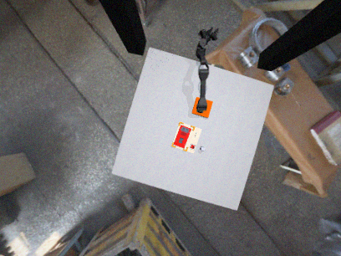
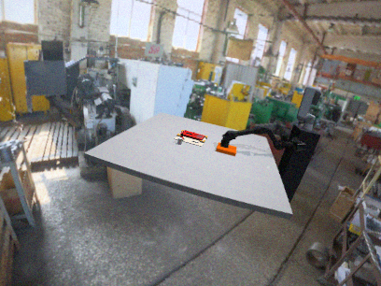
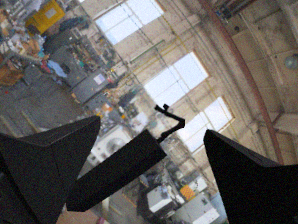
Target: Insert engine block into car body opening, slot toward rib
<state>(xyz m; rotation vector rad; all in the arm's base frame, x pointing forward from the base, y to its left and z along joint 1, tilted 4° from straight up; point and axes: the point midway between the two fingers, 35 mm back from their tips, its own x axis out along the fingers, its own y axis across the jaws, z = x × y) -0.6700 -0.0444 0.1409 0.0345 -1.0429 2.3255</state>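
The engine block is 106 cm ahead of my gripper tip, 13 cm to the left of it and 14 cm below it.
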